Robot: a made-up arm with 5 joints. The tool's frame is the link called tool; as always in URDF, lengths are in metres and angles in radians. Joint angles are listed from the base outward. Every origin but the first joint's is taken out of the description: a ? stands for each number. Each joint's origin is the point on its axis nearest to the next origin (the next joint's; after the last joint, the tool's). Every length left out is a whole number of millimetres.
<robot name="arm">
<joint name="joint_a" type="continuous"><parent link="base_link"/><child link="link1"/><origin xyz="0.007 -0.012 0.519" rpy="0 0 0"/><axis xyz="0 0 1"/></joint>
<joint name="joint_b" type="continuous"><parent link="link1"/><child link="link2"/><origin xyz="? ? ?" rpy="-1.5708 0 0"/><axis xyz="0 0 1"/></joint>
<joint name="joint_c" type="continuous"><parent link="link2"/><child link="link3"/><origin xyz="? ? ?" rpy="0 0 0"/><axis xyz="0 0 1"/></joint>
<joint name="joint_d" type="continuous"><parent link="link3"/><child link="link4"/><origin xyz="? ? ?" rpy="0 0 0"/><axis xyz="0 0 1"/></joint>
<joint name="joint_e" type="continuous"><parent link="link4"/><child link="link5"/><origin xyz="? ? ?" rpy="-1.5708 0 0"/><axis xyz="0 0 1"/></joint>
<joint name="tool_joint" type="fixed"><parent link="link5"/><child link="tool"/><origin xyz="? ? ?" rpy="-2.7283 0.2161 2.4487"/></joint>
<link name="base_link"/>
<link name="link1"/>
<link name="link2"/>
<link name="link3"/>
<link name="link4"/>
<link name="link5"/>
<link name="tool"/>
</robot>
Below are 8 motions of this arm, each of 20 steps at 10 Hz.
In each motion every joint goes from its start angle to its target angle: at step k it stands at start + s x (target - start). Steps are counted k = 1, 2, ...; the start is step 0. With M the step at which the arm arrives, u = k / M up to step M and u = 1 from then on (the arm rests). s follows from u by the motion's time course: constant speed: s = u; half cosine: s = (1 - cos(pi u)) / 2; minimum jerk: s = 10 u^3 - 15 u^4 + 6 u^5.
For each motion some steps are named. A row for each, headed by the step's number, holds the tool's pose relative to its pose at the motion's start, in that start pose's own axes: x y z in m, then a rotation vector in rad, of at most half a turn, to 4 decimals.
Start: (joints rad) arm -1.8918 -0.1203 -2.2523 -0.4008 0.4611
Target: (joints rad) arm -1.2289 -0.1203 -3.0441 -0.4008 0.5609
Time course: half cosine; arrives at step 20
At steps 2, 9, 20:
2: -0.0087 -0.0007 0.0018 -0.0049 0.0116 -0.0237
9: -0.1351 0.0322 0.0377 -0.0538 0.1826 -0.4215
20: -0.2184 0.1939 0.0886 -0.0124 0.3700 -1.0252

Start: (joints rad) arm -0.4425 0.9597 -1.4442 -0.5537 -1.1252
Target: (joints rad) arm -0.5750 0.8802 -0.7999 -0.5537 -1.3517
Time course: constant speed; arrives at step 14
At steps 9, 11, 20:
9: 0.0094 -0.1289 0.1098 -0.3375 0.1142 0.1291
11: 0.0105 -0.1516 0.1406 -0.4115 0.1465 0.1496
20: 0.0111 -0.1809 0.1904 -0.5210 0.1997 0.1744

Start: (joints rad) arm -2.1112 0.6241 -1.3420 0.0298 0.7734
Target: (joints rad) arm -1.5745 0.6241 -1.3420 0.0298 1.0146
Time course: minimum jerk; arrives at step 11
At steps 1, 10, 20:
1: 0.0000 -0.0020 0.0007 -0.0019 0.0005 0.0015
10: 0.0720 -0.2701 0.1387 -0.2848 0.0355 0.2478
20: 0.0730 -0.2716 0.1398 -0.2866 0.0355 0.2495

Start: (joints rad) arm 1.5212 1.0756 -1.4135 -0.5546 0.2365
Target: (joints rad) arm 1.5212 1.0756 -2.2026 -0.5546 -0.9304
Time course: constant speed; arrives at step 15
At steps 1, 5, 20:
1: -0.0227 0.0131 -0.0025 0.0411 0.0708 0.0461
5: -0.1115 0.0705 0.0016 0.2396 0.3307 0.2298
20: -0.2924 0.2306 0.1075 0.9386 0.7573 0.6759

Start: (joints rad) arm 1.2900 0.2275 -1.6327 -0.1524 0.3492
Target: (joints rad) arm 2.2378 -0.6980 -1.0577 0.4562 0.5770
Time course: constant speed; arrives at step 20
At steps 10, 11, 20:
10: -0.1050 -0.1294 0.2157 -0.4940 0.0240 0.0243
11: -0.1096 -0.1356 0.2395 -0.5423 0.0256 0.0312
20: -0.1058 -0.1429 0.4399 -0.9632 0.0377 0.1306

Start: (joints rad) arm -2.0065 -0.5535 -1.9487 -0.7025 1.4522
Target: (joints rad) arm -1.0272 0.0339 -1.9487 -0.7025 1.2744
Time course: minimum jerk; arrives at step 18
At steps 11, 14, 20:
11: 0.2968 0.0306 -0.0026 0.0527 -0.5692 -0.3910
14: 0.3851 -0.0246 0.0468 0.0055 -0.7661 -0.4871
20: 0.4104 -0.0494 0.0695 -0.0186 -0.8338 -0.5170

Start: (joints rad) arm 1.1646 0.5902 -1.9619 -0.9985 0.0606
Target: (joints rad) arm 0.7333 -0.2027 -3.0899 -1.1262 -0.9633
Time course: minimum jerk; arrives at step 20
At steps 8, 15, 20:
8: -0.2268 0.2310 -0.0462 0.5917 0.5084 0.1260
15: -0.5182 0.5215 0.3125 1.8697 1.1479 0.2491
20: -0.5316 0.5324 0.4072 2.1137 1.2116 0.2105

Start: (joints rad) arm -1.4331 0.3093 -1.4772 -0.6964 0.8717
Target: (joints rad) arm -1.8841 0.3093 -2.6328 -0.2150 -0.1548
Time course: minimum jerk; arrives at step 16
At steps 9, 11, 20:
9: -0.3067 0.1266 0.0609 0.4613 0.6212 0.4602
11: -0.3911 0.1602 0.1336 0.6634 0.7938 0.6270
20: -0.4509 0.1794 0.2149 0.8598 0.9291 0.7775

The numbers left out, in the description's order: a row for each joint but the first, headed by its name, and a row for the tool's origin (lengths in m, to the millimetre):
joint_b: -0.004 -0.053 0
joint_c: 0.059 -0.218 0
joint_d: 0.044 0.319 0
joint_e: 0.101 0.169 0
tool: -0.016 0.026 0

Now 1 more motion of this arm.
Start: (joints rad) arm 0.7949 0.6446 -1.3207 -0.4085 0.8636
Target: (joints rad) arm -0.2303 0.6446 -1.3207 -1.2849 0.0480
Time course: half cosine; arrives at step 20
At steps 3, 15, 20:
3: -0.0101 0.0338 -0.0042 0.0456 0.0540 -0.0128
15: 0.0170 0.5084 0.1379 1.0989 0.6092 0.0503
20: 0.0523 0.5656 0.1987 1.3466 0.6368 0.1142

